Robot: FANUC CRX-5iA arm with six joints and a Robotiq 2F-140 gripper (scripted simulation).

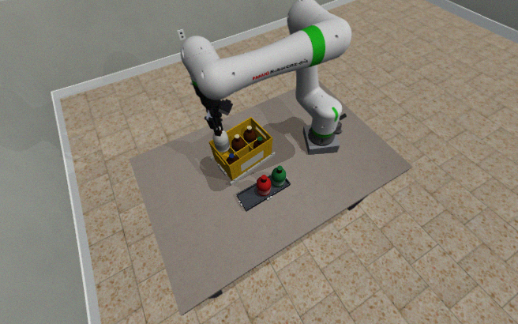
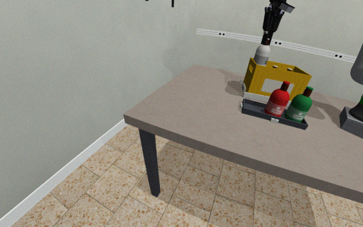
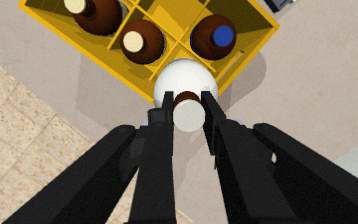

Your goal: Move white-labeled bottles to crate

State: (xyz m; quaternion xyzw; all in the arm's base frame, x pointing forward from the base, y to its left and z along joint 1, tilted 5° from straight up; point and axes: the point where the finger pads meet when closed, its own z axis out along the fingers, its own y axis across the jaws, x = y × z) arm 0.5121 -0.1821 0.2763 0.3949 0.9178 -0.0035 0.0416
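Right now the white bottle is 8 cm below my hand. From my hand the other things lie so: yellow crate: 9 cm behind, 4 cm to the left, 21 cm below; brown bottle: 9 cm behind, 21 cm below; red bottle: 7 cm behind, 27 cm to the left, 21 cm below.
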